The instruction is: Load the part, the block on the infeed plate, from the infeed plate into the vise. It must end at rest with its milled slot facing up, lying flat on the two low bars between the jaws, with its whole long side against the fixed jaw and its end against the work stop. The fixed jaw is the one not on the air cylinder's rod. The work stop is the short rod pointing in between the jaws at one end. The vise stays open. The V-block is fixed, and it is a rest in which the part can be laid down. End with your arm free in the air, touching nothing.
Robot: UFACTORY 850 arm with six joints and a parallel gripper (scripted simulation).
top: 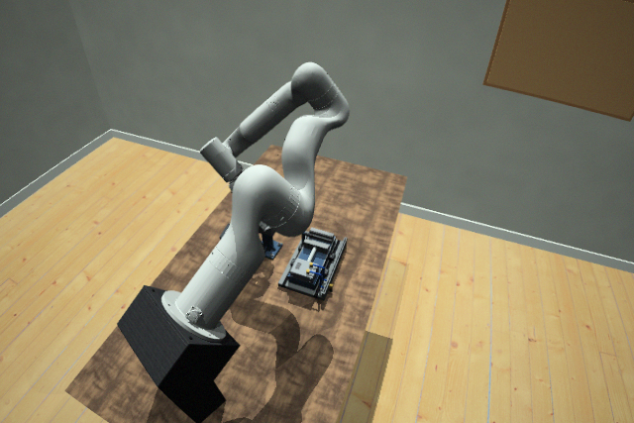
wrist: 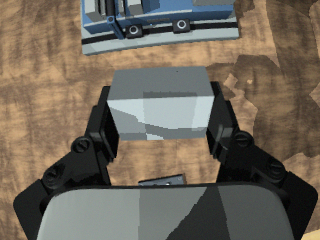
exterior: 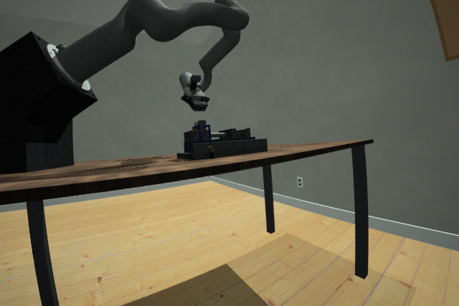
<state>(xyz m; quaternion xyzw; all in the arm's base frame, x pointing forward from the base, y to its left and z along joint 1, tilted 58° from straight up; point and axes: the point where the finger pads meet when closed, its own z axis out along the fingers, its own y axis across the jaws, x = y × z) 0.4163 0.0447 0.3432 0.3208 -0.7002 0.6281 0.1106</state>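
Right now my hand is 10 mm to the left of the part, 10 mm past it and 10 mm above it. Also, from my hand: cylinder rod 170 mm to the right, 170 mm below, 120 mm behind; work stop 170 mm to the right, 150 mm below, 20 mm behind; V-block post 190 mm below.
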